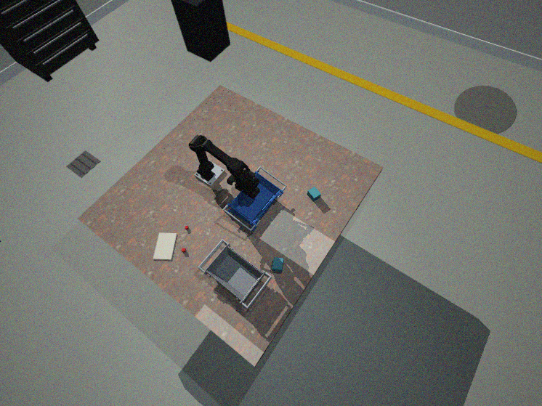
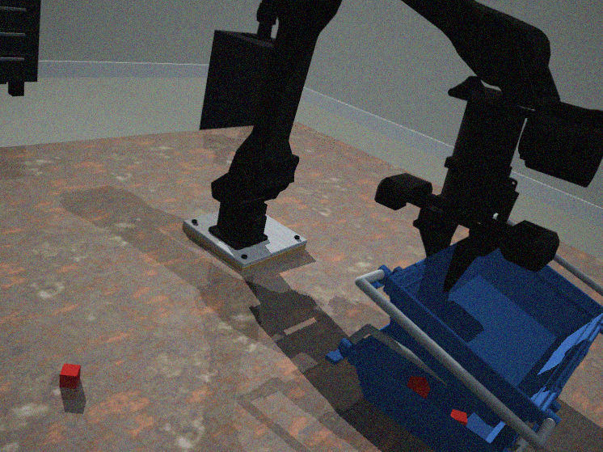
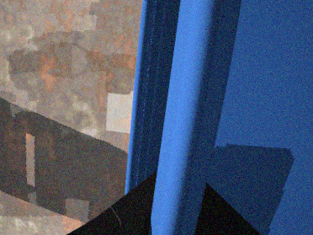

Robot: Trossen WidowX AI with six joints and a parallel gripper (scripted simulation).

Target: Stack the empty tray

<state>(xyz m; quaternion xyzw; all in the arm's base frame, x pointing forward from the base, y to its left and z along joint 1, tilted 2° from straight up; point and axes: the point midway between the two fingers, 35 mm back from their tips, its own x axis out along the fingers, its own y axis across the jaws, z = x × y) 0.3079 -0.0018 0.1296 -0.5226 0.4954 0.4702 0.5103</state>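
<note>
Now: gripper tip 7 cm short of the blue tray and 2 cm below it. Also, from my gripper tip: white slab (22 cm behind, 47 cm to the right, 10 cm below).
</note>
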